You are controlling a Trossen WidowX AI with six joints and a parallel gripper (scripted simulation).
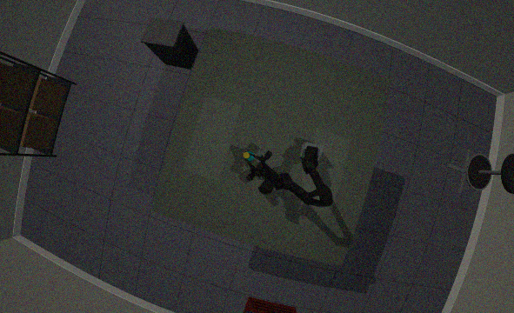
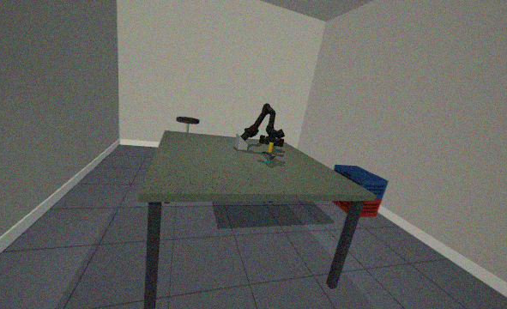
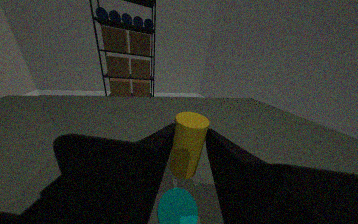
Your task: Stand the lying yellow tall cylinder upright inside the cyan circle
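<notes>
The cyan circle lies 140 mm below my gripper tip. Round my gripper tip: yellow tall cylinder: 20 mm below.
</notes>
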